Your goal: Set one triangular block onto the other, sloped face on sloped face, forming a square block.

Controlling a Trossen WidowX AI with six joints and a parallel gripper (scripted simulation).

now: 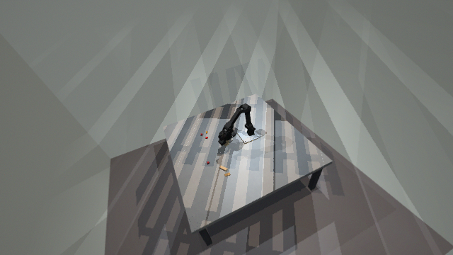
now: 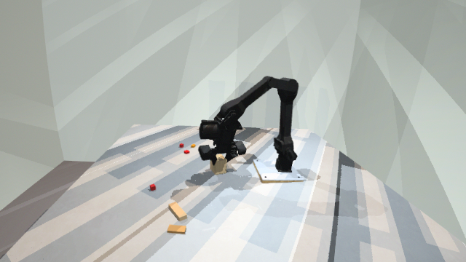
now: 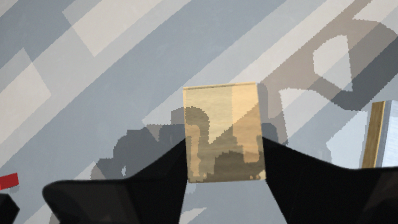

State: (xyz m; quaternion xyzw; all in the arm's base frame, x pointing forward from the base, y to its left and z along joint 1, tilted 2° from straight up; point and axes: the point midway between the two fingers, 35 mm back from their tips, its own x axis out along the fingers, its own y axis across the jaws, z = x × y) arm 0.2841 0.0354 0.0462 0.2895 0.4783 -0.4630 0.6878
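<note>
Now: gripper tip 10 mm to the right of the tan wooden block and 10 mm below it. From my gripper tip the other things lie so: orange piece: 140 mm ahead, 260 mm to the right, 30 mm below.
</note>
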